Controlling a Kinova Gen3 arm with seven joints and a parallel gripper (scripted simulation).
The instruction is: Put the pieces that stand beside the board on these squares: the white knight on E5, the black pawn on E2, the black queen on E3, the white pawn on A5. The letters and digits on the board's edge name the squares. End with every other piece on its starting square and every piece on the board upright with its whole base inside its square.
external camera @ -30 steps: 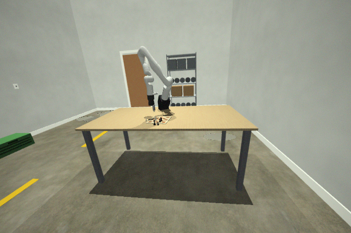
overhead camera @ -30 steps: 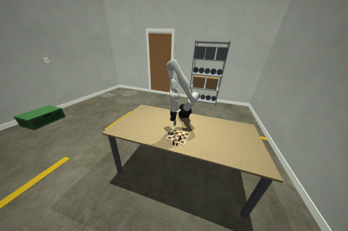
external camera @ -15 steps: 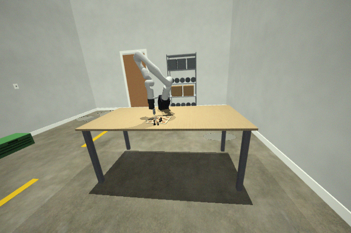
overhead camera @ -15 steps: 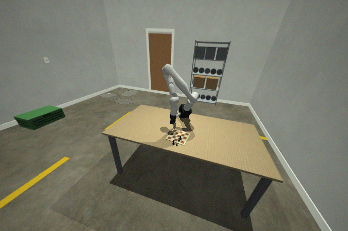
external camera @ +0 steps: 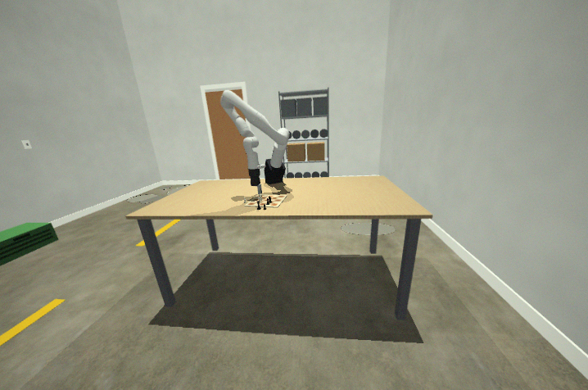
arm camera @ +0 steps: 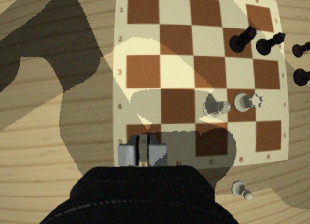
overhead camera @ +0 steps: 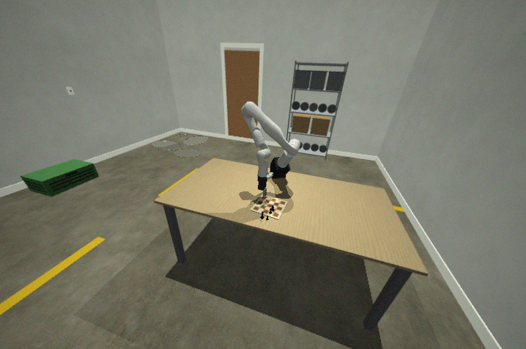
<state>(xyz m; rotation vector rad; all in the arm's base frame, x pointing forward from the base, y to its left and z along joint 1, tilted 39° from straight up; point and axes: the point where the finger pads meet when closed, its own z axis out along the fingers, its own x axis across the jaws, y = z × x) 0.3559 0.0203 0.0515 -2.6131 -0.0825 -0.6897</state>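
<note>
The black queen is 200 mm ahead of my hand, 120 mm to the left of it and 20 mm below it. From my hand the other things lie so: black pawn (190 mm ahead, 150 mm to the left, 30 mm below); then chessboard (60 mm ahead, 90 mm to the left, 40 mm below); then white pawn (120 mm ahead, 40 mm to the right, 30 mm below).
</note>
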